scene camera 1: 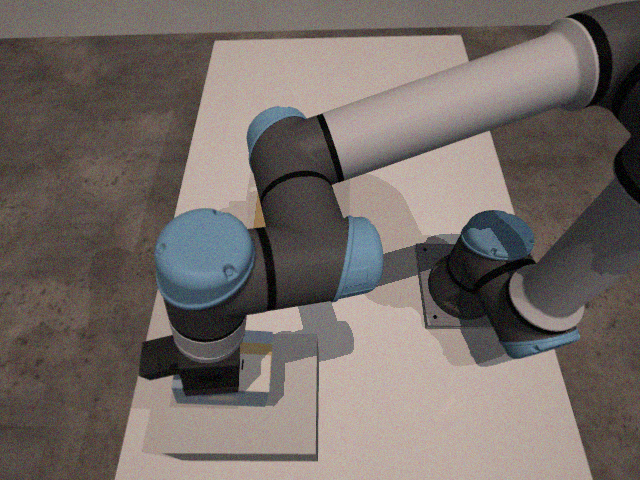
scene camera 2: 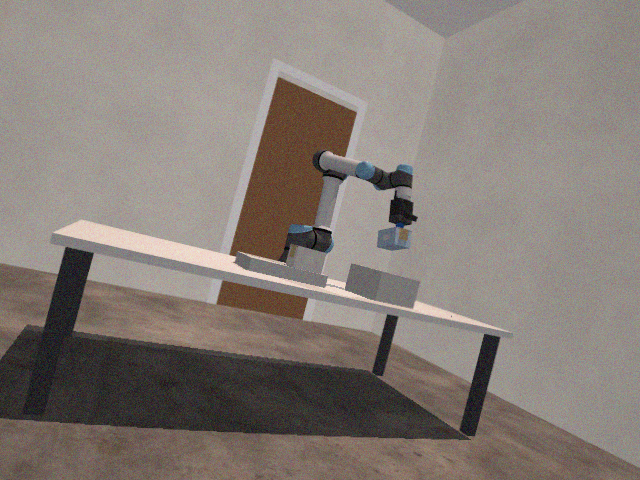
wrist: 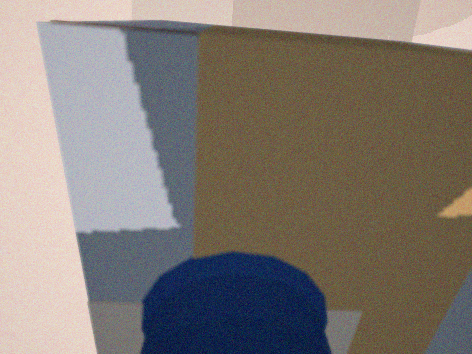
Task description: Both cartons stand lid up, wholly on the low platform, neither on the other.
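Where they show: hand at its tool point: (wrist: 231, 274); arm's base at its link origin: (scene camera 1: 462, 287).
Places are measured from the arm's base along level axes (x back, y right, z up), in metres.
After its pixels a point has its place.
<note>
The blue-grey carton (scene camera 1: 262, 373) @[z 0.281, x -0.422, y -0.194 m] (scene camera 2: 386, 240) @[z 0.237, x -0.478, y -0.125 m] (wrist: 100, 125) @[z 0.303, x -0.524, y -0.195 m] hangs from my suction gripper (scene camera 2: 400, 225) (wrist: 235, 305), whose dark blue cup is on its upper face. It is roughly level, in the air above the tall grey block, with a gap below it in scene camera 2. A tan patch and a pale label show on it; I cannot tell which face is its lid. The other carton (scene camera 2: 309, 259) @[z 0.076, x -0.440, y 0.216 m], pale with a tan stripe, stands on the low platform (scene camera 2: 254, 262) @[z 0.016, x -0.411, y 0.430 m]. In scene camera 1 the arm hides most of it; its lid side is unclear.
The tall grey block (scene camera 1: 232, 431) @[z 0.103, x -0.500, y -0.228 m] (scene camera 2: 398, 288) @[z 0.052, x -0.599, y -0.141 m] stands on the table (scene camera 1: 439, 413) @[z -0.017, x -0.126, y -0.241 m] (scene camera 2: 155, 249) @[z -0.017, x -0.362, y 0.771 m] below the held carton. The arm's base plate (scene camera 1: 431, 321) @[z 0.005, x -0.092, y -0.066 m] is bolted to the table. The upper arm and wrist cover the middle of the table in scene camera 1.
</note>
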